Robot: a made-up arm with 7 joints.
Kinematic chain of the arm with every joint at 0, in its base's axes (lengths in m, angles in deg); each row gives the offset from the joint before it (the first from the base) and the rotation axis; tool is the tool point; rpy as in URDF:
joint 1: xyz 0 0 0.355 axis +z
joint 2: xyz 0 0 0 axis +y
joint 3: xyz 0 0 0.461 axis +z
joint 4: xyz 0.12 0 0 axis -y
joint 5: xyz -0.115 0 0.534 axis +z
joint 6: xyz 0 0 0 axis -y
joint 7: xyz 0.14 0 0 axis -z
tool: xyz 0 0 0 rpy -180 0 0
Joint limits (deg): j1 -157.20..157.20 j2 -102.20..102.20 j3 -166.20..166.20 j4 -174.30..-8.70 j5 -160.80..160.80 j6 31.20..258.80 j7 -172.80..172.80
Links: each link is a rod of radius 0.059 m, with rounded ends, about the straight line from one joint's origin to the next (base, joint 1, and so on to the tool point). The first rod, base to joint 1, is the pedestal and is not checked.
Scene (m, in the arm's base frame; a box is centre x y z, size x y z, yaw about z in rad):
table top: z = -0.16
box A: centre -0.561 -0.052 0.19 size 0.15 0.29 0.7 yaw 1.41
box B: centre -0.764 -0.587 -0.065 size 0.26 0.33 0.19 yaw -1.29
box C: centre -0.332 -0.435 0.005 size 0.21 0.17 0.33 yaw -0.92
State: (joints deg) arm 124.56 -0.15 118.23 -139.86 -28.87 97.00 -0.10
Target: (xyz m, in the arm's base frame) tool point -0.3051 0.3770 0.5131
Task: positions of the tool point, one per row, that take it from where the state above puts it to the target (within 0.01 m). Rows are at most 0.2 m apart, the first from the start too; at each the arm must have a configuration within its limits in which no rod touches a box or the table.
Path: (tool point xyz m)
1: -0.4524 -0.5526 0.4544
2: -0.5852 -0.4742 0.5320
3: -0.6779 -0.3630 0.6110
4: -0.7261 -0.2335 0.6875
5: -0.7299 -0.0990 0.7610
6: -0.7354 0.0199 0.7114
7: -0.6922 0.1520 0.6655
8: -0.5964 0.2718 0.6198
9: -0.4591 0.3527 0.5702
10: -0.3051 0.3770 0.5131

